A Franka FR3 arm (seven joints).
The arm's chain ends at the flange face. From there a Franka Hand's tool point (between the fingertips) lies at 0.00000 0.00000 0.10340 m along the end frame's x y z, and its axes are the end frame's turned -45 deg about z.
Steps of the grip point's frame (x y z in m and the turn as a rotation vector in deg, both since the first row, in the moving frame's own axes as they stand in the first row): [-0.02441, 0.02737, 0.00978, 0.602, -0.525, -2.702]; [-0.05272, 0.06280, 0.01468, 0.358, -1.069, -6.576]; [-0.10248, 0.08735, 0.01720, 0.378, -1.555, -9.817]
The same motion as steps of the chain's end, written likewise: [0.00353, 0.03668, 0.00979, 0.054, -0.797, -2.702]; [0.00889, 0.08068, 0.01470, -0.503, -1.009, -6.576]; [-0.00837, 0.13252, 0.01724, -0.832, -1.367, -9.817]
